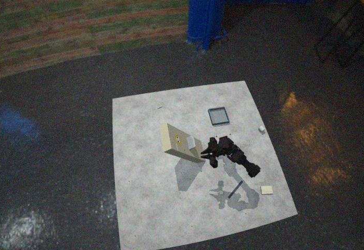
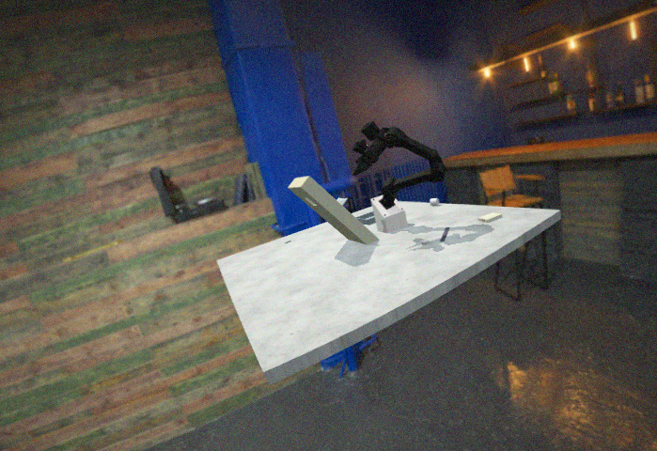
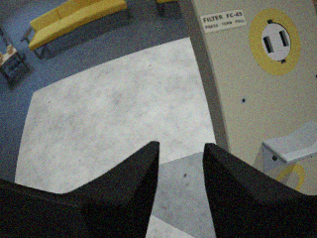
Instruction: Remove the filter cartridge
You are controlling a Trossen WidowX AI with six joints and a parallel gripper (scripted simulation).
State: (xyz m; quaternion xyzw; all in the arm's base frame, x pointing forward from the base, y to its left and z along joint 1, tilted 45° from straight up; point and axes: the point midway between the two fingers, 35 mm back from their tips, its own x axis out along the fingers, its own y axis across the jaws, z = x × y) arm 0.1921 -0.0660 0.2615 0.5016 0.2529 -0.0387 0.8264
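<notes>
Right now the round filter cartridge is 16 cm to the right of my gripper tip, 11 cm ahead of it and 5 cm below it. From my gripper tip the other things lie so: beige block (47 cm behind, 32 cm below, 30 cm to the left); then small pin (63 cm to the right, 32 cm below, 15 cm ahead); then tray (41 cm to the right, 32 cm below, 32 cm behind).
</notes>
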